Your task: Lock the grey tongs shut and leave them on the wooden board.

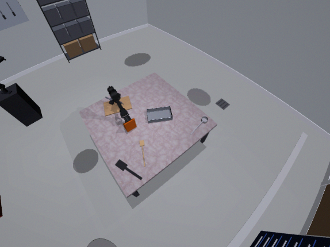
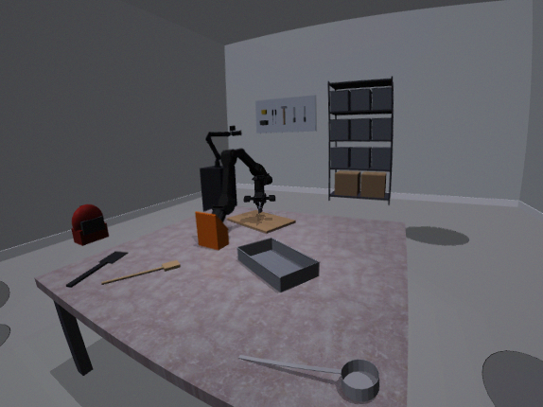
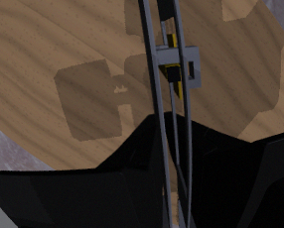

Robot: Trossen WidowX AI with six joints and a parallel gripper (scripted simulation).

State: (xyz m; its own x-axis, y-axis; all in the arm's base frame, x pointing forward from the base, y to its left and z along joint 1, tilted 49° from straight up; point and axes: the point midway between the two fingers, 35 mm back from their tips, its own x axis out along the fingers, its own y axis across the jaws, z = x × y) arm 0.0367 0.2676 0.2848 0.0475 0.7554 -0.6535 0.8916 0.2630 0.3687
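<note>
The wooden board lies 50 mm below my gripper tip. Round my gripper tip: grey roasting tin (490 mm to the right, 330 mm ahead, 30 mm below); black spatula (810 mm to the right, 340 mm behind, 50 mm below).
</note>
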